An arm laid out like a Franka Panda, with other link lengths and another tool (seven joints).
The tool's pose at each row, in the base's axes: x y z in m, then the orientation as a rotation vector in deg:
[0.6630, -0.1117, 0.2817, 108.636, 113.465, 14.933]
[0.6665, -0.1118, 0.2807, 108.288, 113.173, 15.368]
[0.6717, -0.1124, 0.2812, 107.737, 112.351, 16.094]
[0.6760, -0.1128, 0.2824, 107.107, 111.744, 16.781]
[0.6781, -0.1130, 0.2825, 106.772, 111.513, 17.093]
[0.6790, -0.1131, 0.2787, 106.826, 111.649, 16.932]
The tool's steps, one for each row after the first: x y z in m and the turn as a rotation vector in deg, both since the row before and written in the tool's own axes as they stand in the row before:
[0.0000, 0.0028, 0.0023, -0.528, -0.060, -0.008]
[-0.0007, 0.0049, 0.0017, -1.031, -0.281, 0.146]
[-0.0006, 0.0044, 0.0008, -0.952, -0.198, 0.007]
[-0.0002, 0.0019, 0.0009, -0.438, -0.079, -0.043]
[0.0005, -0.0009, 0.0038, 0.168, 0.010, -0.052]

